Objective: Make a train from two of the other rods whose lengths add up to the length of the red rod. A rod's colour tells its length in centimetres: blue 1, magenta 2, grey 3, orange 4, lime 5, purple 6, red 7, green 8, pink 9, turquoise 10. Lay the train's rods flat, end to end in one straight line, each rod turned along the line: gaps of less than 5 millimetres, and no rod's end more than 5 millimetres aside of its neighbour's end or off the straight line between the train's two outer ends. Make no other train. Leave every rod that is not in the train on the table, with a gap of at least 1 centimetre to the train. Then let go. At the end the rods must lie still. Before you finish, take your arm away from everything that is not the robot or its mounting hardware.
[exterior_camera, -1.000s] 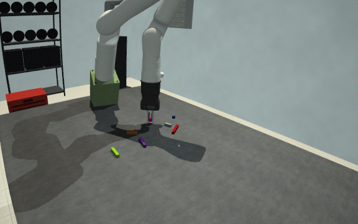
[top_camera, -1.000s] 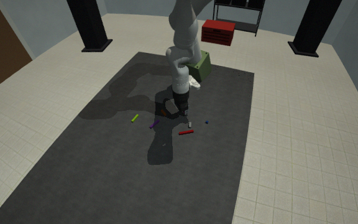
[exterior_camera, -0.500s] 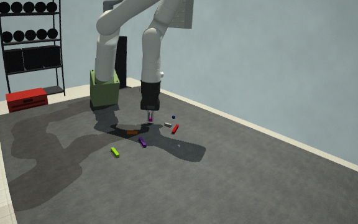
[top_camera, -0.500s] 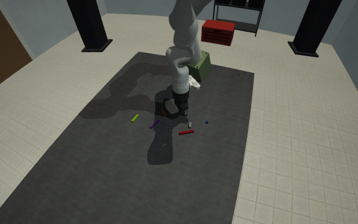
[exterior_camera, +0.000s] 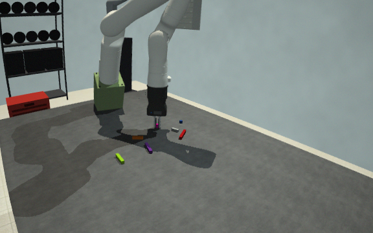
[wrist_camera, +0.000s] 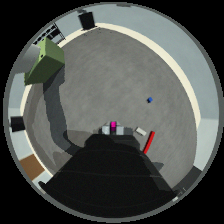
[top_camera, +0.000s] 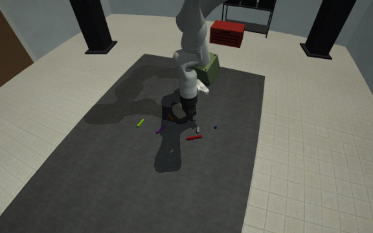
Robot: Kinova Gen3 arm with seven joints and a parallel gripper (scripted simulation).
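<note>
Now: the grey rod 70 mm ahead of my hand, 30 mm to the left of it and 20 mm below it. From my hand the other things lie so: blue rod (40 mm ahead, 110 mm to the left, 20 mm below); then magenta rod (10 mm below); then red rod (110 mm ahead, 20 mm to the left, 20 mm below).
</note>
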